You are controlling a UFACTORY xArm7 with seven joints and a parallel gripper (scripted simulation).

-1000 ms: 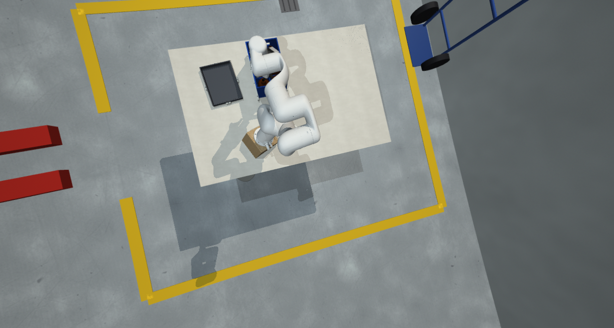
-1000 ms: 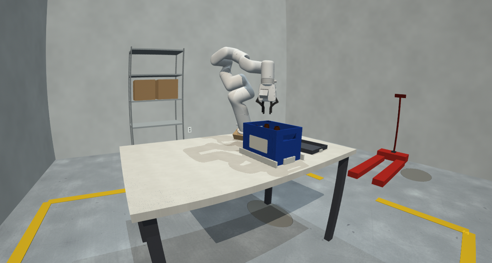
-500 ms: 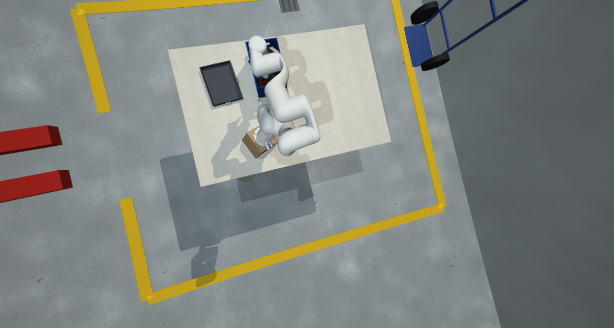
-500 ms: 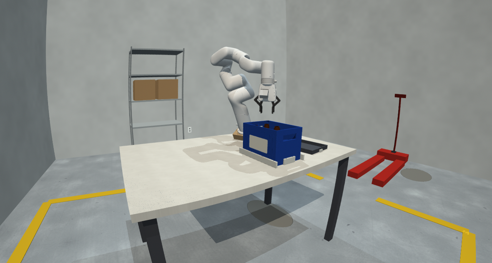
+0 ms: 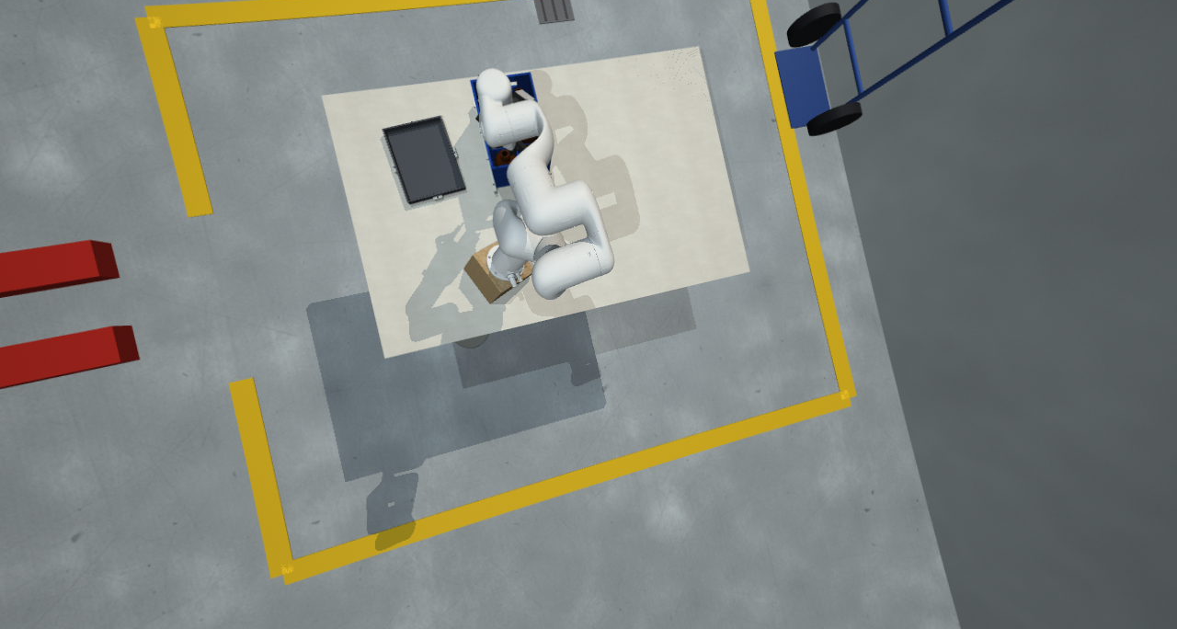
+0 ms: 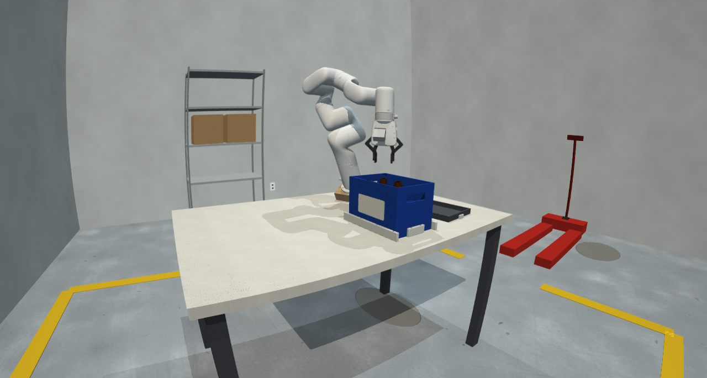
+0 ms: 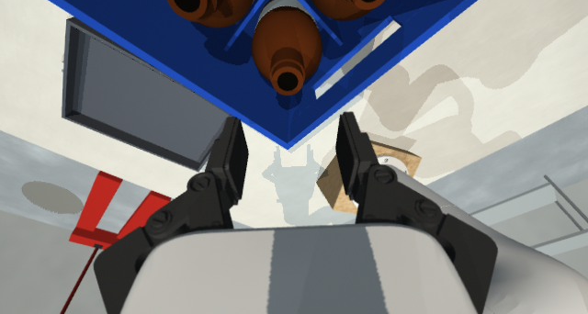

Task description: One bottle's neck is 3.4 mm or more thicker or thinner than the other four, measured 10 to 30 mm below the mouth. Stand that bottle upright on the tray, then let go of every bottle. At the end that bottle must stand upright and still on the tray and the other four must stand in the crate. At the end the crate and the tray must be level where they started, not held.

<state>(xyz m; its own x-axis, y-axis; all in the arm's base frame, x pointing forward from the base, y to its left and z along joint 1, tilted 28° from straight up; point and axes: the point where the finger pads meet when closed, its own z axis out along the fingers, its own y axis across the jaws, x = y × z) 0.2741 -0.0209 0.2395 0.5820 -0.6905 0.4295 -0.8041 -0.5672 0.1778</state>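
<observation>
The blue crate is 16 cm below my hand, 9 cm ahead of it and 6 cm to the right of it. Also, from my hand: dark grey tray: 24 cm to the left, 23 cm below, 13 cm ahead.
</observation>
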